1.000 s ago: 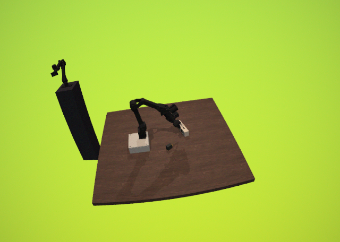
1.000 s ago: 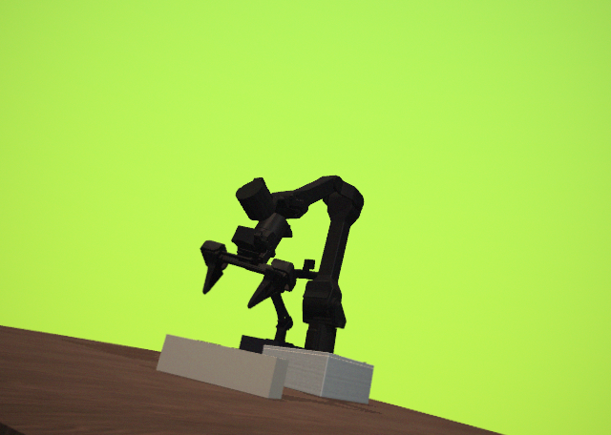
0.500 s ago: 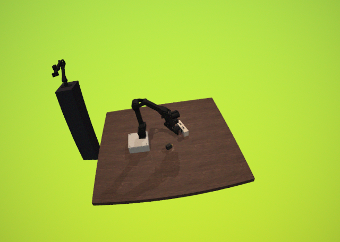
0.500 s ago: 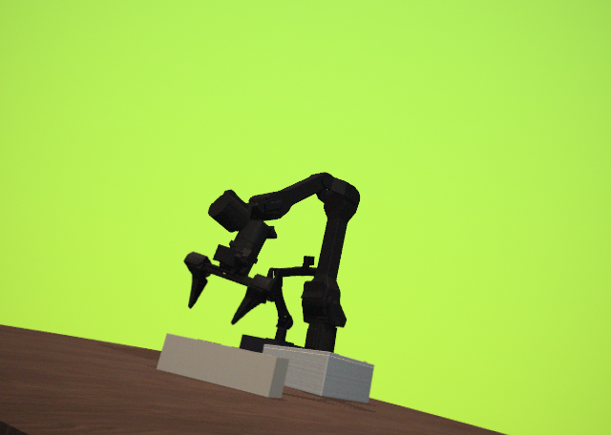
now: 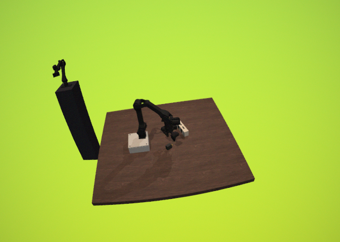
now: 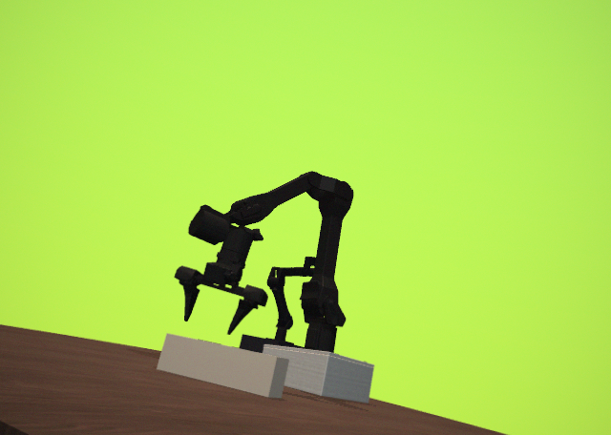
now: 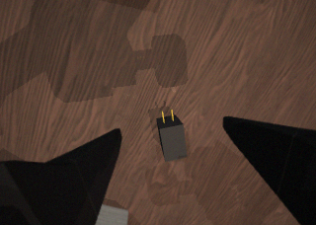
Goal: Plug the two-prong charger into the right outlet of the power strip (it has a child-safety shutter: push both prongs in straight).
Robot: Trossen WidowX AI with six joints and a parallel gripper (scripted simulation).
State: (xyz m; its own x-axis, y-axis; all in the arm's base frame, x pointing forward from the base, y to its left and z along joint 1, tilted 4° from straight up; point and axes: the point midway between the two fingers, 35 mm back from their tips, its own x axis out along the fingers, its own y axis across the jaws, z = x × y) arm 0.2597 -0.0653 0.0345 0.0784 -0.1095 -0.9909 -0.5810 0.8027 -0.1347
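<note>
My gripper tip is 20 mm past the charger, 20 mm to the left of it and 60 mm above it.
</note>
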